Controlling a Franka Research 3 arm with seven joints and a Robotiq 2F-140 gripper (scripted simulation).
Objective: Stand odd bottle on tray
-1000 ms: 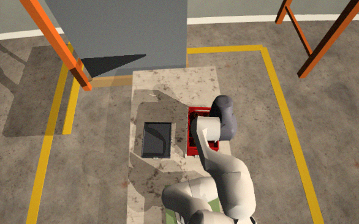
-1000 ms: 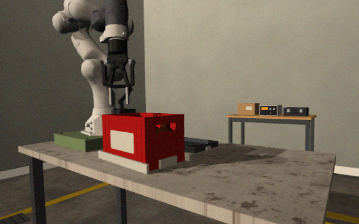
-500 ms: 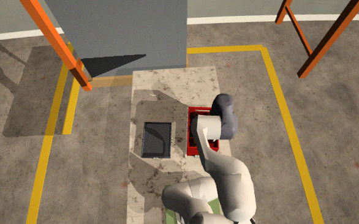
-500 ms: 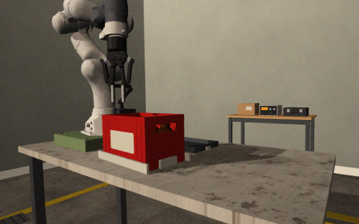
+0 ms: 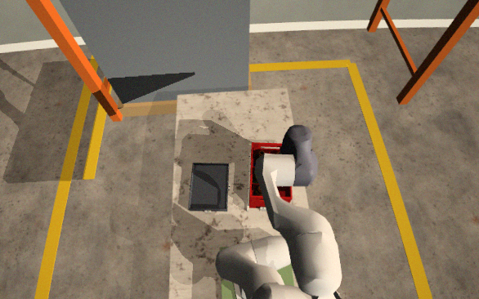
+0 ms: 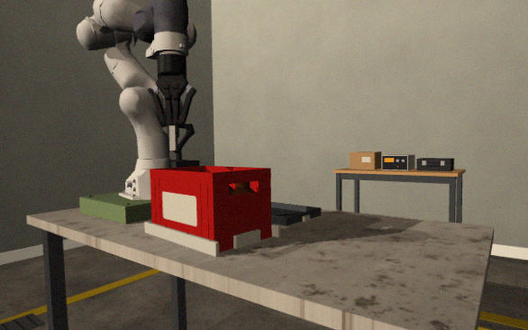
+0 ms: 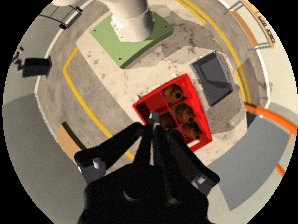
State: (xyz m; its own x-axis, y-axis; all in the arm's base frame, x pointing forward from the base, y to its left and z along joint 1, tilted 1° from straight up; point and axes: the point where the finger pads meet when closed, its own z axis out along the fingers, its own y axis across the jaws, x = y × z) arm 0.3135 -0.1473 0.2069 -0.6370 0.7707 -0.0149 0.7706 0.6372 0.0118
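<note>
Right now the red crate is 17 cm below my hand, 9 cm ahead of it and 4 cm to the left of it. From my hand the other things lie so: dark tray: 34 cm to the left, 24 cm below, 8 cm ahead; then brown bottle: 17 cm below, 9 cm ahead.
</note>
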